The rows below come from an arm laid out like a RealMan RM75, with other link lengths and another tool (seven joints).
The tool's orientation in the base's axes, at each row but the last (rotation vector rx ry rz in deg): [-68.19 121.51 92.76]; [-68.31 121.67 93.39]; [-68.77 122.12 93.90]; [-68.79 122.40 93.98]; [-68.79 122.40 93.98]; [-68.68 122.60 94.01]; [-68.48 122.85 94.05]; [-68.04 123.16 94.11]
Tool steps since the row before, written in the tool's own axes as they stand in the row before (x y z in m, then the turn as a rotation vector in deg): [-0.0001 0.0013 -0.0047 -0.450 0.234 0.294]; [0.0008 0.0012 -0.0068 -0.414 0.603 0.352]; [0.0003 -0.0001 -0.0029 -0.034 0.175 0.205]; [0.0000 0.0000 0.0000 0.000 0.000 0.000]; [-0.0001 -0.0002 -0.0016 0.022 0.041 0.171]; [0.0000 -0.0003 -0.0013 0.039 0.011 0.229]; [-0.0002 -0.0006 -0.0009 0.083 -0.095 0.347]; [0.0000 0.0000 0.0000 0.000 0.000 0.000]
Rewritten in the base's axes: [0.0005 -0.0040 0.0027 0.042 0.484 0.329]; [0.0007 -0.0063 0.0029 -0.257 0.540 0.549]; [0.0008 -0.0027 0.0008 -0.162 0.206 0.071]; [0.0000 0.0000 0.0000 0.000 0.000 0.000]; [0.0007 -0.0014 0.0005 -0.096 0.142 -0.046]; [0.0006 -0.0012 0.0003 -0.104 0.183 -0.099]; [0.0008 -0.0007 0.0000 -0.097 0.258 -0.245]; [0.0000 0.0000 0.0000 0.000 0.000 0.000]
